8 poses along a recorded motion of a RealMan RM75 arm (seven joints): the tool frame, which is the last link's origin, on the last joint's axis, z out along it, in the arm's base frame.
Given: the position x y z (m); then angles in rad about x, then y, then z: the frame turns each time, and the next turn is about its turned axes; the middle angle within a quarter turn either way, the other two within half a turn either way.
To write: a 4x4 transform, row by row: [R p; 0 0 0 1], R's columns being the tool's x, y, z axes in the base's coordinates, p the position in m. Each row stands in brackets. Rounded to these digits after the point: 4 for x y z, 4 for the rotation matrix.
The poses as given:
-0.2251 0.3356 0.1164 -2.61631 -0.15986 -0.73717
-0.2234 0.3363 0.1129 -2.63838 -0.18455 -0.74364
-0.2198 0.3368 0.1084 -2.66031 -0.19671 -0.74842
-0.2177 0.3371 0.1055 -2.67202 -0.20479 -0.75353
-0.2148 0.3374 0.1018 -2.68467 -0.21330 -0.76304
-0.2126 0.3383 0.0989 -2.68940 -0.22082 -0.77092
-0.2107 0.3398 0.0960 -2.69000 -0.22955 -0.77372
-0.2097 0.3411 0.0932 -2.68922 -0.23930 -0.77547
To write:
[[0.7309 0.6636 -0.1592 -0.2251], [0.6407 -0.5869 0.4951 0.3356], [0.2351 -0.4638 -0.8542 0.1164], [0 0 0 1]]
[[0.7235 0.6655 -0.1835 -0.2234], [0.6582 -0.5849 0.4741 0.3363], [0.2081 -0.4638 -0.8612 0.1129], [0 0 0 1]]
[[0.7186 0.6674 -0.1954 -0.2198], [0.6695 -0.5880 0.4540 0.3368], [0.1881 -0.4571 -0.8693 0.1084], [0 0 0 1]]
[[0.7140 0.6699 -0.2034 -0.2177], [0.6773 -0.5874 0.4430 0.3371], [0.1774 -0.4541 -0.8731 0.1055], [0 0 0 1]]
[[0.7064 0.6755 -0.2117 -0.2148], [0.6877 -0.5840 0.4312 0.3374], [0.1676 -0.4502 -0.8771 0.1018], [0 0 0 1]]
[[0.6999 0.6799 -0.2190 -0.2126], [0.6954 -0.5785 0.4263 0.3383], [0.1631 -0.4507 -0.8776 0.0989], [0 0 0 1]]
[[0.6966 0.6805 -0.2275 -0.2107], [0.6998 -0.5742 0.4250 0.3398], [0.1585 -0.4552 -0.8762 0.0960], [0 0 0 1]]
[[0.6937 0.6801 -0.2370 -0.2097], [0.7036 -0.5697 0.4246 0.3411], [0.1538 -0.4614 -0.8738 0.0932], [0 0 0 1]]

